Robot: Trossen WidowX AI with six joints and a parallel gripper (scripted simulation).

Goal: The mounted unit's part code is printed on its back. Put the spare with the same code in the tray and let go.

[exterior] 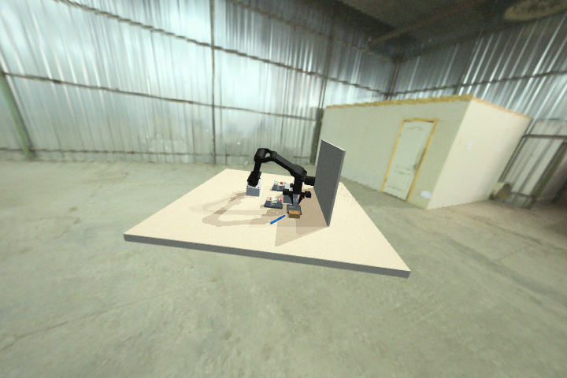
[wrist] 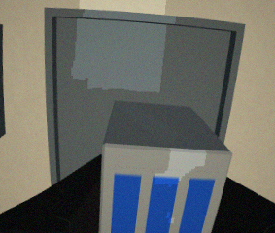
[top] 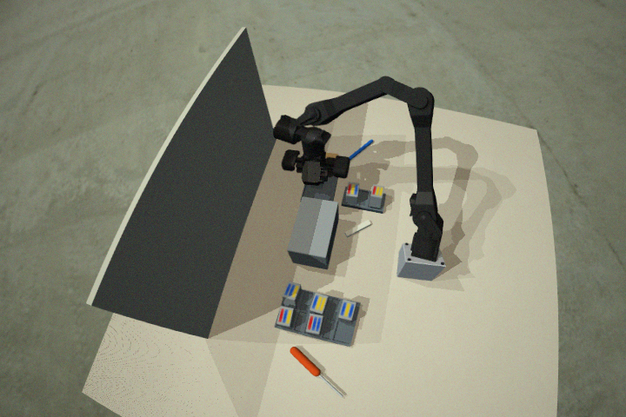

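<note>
The grey tray lies 4 cm below my gripper tip. Also, from my gripper tip: blue pen 7 cm behind, 17 cm to the right, 3 cm below; then mounted unit 6 cm behind, 18 cm to the left, 1 cm above; then dark panel 17 cm ahead, 21 cm to the left, 19 cm above.
</note>
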